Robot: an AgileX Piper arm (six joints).
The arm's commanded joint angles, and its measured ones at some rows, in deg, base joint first. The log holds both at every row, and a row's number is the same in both.
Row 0, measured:
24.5 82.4 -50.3 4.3 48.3 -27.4
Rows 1 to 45, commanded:
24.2 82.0 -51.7 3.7 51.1 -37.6
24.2 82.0 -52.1 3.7 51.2 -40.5
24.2 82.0 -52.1 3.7 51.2 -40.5
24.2 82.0 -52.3 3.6 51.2 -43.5
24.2 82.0 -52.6 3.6 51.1 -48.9
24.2 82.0 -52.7 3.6 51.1 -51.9
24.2 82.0 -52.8 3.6 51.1 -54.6
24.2 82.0 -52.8 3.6 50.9 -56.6
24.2 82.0 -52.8 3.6 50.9 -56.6
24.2 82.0 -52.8 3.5 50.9 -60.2
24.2 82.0 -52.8 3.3 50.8 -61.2
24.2 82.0 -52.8 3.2 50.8 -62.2
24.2 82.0 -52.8 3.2 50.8 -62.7
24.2 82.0 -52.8 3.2 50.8 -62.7
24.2 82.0 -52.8 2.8 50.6 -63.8
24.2 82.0 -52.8 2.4 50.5 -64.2
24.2 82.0 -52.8 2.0 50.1 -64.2
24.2 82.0 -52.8 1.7 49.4 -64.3
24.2 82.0 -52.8 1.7 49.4 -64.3
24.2 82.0 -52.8 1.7 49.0 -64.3
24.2 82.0 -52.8 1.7 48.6 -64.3
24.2 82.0 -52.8 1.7 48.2 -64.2
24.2 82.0 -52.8 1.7 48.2 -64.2
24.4 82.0 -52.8 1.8 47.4 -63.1
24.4 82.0 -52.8 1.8 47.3 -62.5
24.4 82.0 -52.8 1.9 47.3 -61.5
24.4 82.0 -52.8 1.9 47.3 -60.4
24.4 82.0 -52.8 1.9 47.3 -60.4
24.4 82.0 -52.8 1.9 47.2 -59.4
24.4 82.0 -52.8 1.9 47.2 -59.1
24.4 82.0 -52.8 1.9 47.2 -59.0
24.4 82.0 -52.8 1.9 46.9 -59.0
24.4 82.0 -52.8 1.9 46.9 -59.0
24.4 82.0 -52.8 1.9 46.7 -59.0
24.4 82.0 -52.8 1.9 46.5 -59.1
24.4 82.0 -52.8 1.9 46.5 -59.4
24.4 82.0 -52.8 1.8 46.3 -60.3
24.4 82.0 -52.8 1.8 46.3 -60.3
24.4 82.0 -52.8 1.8 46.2 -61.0
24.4 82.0 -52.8 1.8 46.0 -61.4
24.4 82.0 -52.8 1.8 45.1 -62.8
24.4 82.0 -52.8 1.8 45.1 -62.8
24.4 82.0 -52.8 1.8 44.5 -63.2
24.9 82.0 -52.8 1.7 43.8 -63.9
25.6 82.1 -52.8 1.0 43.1 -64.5
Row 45, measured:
24.6 82.4 -52.6 1.9 44.8 -62.3
